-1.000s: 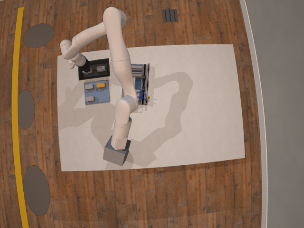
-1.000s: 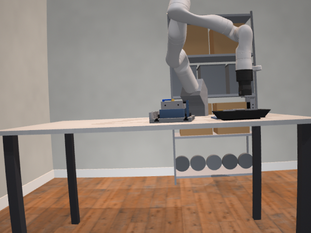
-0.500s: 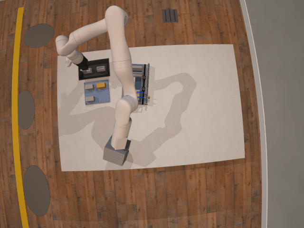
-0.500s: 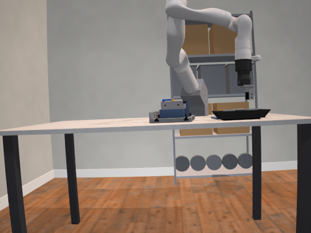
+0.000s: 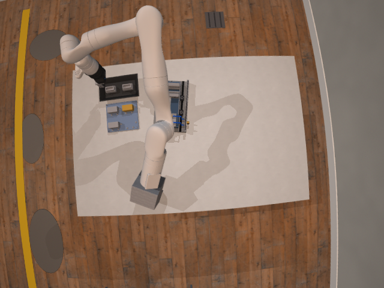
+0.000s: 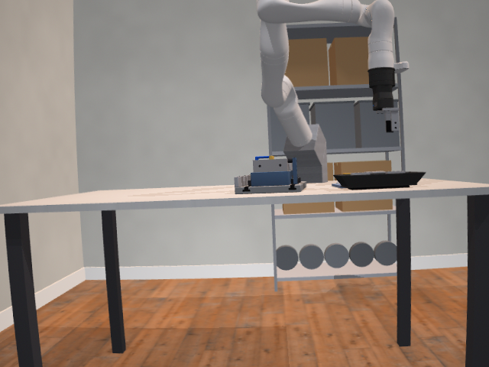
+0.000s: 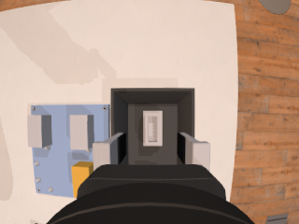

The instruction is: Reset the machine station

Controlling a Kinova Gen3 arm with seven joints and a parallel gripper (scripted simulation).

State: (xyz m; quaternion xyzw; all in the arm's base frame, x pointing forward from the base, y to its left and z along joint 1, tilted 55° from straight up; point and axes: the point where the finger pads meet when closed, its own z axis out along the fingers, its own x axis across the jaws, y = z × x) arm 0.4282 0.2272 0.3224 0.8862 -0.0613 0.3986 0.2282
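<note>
The gray aluminum blank is 200 mm behind my hand, 80 mm to the left of it and 150 mm below it. The rest, counted from my hand: yellow brass blank 150 mm behind, 40 mm to the right, 150 mm below; vise 260 mm behind, 260 mm to the right, 140 mm below; blue infeed plate 170 mm behind, 20 mm to the left, 180 mm below.
</note>
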